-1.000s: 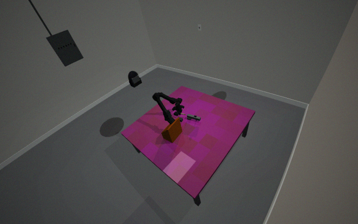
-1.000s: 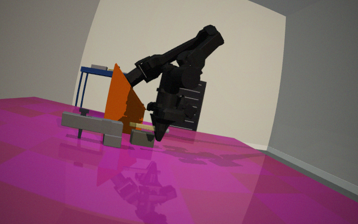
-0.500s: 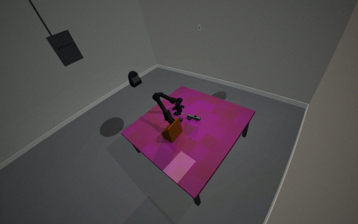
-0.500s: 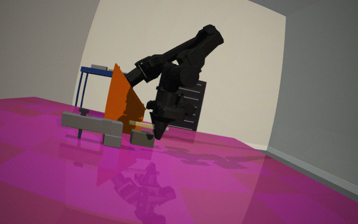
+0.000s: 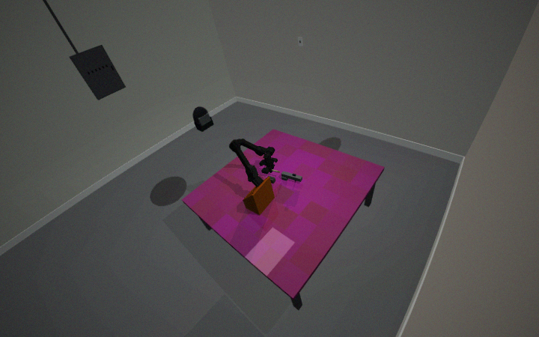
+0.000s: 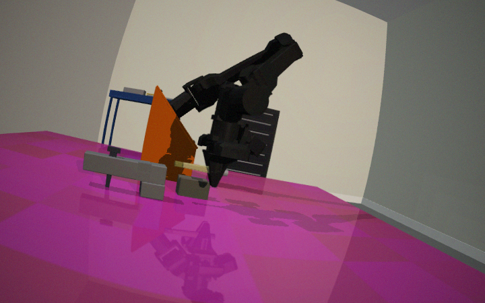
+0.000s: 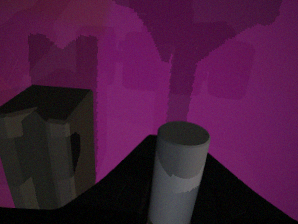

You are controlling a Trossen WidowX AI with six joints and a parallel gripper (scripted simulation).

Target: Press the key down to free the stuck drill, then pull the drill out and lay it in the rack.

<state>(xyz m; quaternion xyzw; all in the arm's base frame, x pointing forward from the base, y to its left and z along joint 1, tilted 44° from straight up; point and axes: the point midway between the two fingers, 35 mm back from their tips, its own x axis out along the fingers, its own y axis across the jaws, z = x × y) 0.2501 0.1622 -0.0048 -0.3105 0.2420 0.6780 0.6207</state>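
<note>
My gripper tip is 1 cm short of the drill, 4 cm to the left of it and 3 cm below it. From my gripper tip the other things lie so: dark key (4 cm ahead, 22 cm to the right, 1 cm above); rack (6 cm behind, 4 cm to the right, 2 cm below); grey housing (4 cm ahead, 19 cm to the right).
</note>
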